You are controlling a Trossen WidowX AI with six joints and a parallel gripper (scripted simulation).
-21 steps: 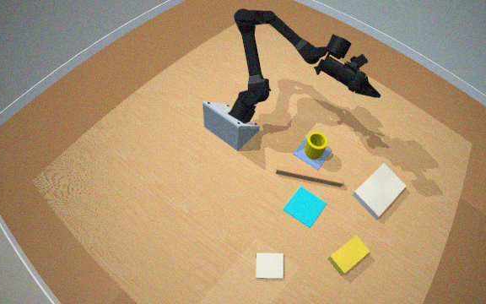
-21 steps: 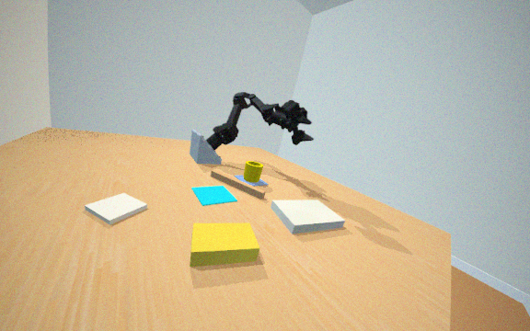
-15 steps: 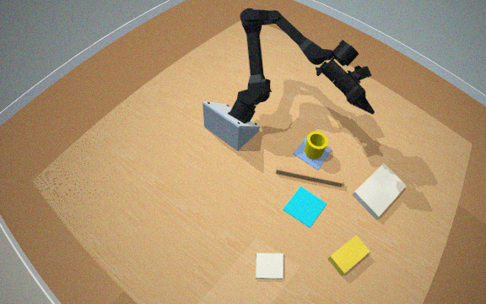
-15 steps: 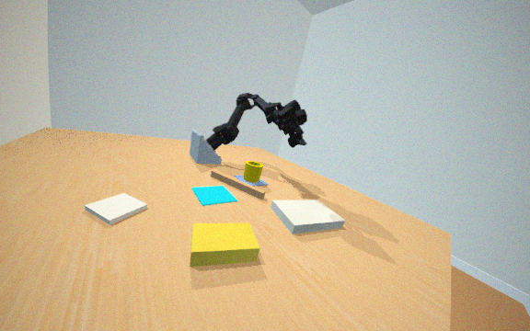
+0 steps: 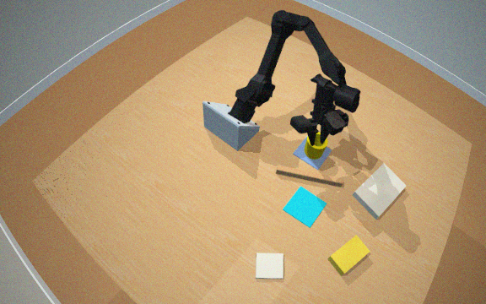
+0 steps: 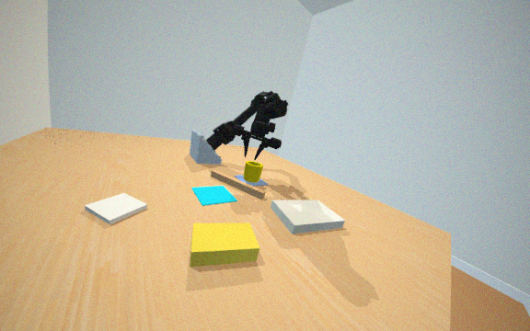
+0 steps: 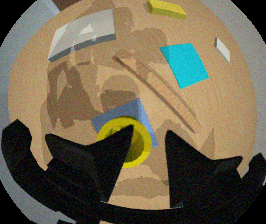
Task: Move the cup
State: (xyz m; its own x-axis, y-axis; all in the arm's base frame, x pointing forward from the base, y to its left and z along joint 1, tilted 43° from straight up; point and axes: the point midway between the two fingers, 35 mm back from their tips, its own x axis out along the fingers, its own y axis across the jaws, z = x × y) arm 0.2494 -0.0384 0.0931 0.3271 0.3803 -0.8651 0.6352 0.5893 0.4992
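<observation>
Now: the yellow cup 6 cm below my gripper tip, 4 cm to the left of it and 1 cm behind it. Round my gripper tip: large white slab (27 cm ahead, 8 cm below, 2 cm to the left); then cyan pad (16 cm to the right, 10 cm below, 6 cm ahead); then pale blue pad (10 cm below, 4 cm to the left, 1 cm behind).
</observation>
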